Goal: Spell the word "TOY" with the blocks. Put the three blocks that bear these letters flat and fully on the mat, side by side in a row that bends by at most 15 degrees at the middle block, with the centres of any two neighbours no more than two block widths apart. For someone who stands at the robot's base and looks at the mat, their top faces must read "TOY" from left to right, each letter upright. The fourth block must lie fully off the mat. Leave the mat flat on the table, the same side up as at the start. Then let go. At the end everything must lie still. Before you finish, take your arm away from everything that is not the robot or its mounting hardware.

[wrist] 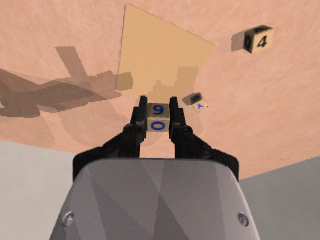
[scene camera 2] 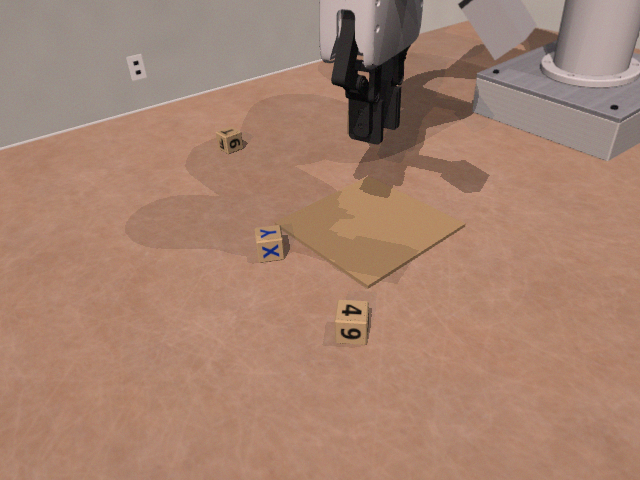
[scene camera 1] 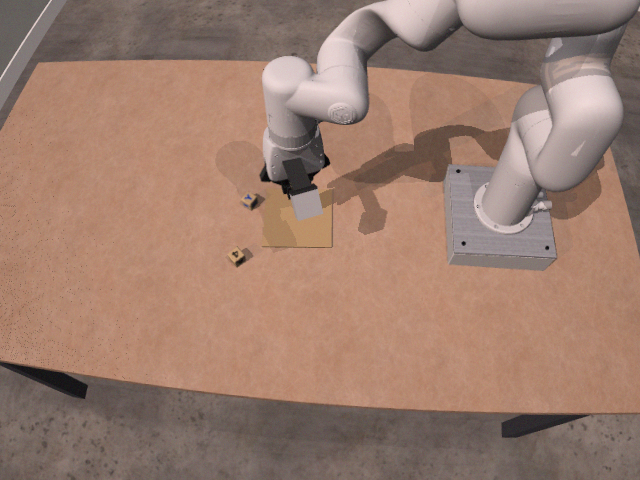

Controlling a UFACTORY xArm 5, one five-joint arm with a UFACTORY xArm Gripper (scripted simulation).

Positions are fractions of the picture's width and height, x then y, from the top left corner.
Scene:
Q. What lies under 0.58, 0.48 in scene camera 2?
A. A mat.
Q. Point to a mat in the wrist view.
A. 0.50, 0.25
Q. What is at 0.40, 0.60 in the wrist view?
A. The gripper.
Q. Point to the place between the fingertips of the gripper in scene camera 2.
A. At 0.59, 0.28

